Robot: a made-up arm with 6 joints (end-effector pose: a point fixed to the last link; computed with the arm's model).
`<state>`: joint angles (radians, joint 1 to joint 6).
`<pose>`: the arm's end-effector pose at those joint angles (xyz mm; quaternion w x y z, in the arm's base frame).
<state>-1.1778 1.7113 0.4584 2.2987 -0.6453 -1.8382</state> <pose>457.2 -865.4 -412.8 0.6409 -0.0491 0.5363 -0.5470</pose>
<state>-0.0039 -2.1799 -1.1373 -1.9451 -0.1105 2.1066</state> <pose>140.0 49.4 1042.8 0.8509 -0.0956 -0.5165 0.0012</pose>
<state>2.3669 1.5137 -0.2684 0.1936 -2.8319 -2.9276</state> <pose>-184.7 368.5 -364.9 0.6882 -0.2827 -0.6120 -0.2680</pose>
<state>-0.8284 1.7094 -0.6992 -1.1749 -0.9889 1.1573</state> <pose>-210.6 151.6 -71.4 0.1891 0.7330 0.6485 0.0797</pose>
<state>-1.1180 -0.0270 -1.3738 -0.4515 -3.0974 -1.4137</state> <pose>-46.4 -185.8 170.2 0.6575 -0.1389 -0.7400 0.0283</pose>
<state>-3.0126 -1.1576 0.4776 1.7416 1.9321 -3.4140</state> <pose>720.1 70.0 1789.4 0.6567 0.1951 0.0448 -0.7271</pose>
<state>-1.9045 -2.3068 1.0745 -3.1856 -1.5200 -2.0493</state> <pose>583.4 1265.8 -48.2 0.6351 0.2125 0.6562 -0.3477</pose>
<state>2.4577 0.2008 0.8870 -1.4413 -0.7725 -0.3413</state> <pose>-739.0 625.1 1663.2 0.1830 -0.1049 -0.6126 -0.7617</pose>
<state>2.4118 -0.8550 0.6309 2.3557 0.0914 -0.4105</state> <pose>267.0 -368.5 1950.7 0.6366 0.1336 -0.7343 0.1942</pose>
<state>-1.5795 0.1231 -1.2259 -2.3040 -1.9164 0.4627</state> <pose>89.8 -190.3 156.5 0.3672 0.8440 -0.3735 0.1153</pose>
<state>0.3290 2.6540 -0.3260 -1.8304 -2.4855 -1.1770</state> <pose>-704.0 -203.3 42.4 0.8314 -0.3089 -0.1465 0.4380</pose>
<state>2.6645 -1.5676 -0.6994 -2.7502 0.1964 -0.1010</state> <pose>-153.8 -62.8 1303.2 0.2901 -0.3005 -0.8875 -0.1947</pose>
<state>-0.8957 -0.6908 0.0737 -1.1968 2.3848 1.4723</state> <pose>235.4 -373.9 1614.5 0.1383 -0.1148 0.4305 0.8845</pose>
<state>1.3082 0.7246 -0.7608 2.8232 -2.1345 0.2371</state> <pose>6.3 523.4 22.2 0.0617 -0.8496 -0.4118 -0.3237</pose>
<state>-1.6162 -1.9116 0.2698 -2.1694 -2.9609 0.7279</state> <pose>123.1 1011.9 1263.9 0.4642 -0.5897 0.6112 0.2515</pose>
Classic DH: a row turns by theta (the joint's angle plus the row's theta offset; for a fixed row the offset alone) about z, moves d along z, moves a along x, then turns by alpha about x. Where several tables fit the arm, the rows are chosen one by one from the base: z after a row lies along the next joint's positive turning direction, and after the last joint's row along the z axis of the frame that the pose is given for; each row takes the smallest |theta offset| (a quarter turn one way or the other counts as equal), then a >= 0, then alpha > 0; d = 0 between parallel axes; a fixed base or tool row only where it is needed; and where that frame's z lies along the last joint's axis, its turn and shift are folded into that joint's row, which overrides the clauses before.
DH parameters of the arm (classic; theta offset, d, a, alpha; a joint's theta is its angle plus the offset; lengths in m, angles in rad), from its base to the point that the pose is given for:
joint 1: 0 0.5779 0 -1.5708
joint 2: -1.5708 0 0.5731 3.1416
joint 3: 0 0 0 -1.5708
joint 4: 0 -0.9921 0 1.5708
joint 5: 0 0.1367 0 -1.5708
joint 6: 1.5708 0 0 1.5708
tool (fixed): -1.5708 0 0 0

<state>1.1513 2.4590 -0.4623 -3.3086 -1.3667 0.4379</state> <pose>-368.2 -494.6 -105.8 0.5461 0.5280 0.4421 -0.4770</pose>
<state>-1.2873 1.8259 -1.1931 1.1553 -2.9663 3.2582</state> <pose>-169.0 382.8 187.8 0.3233 -0.6741 0.5327 -0.3967</pose>
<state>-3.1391 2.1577 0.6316 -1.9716 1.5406 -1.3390</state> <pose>-395.7 -54.3 -736.2 0.6503 0.5197 0.3678 0.4144</pose>
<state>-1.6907 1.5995 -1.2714 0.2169 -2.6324 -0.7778</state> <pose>-87.7 388.5 267.8 0.6358 0.0320 -0.5705 -0.5189</pose>
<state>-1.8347 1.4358 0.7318 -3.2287 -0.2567 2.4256</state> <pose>-215.9 -1321.2 21.9 0.4698 0.3887 -0.1779 -0.7724</pose>
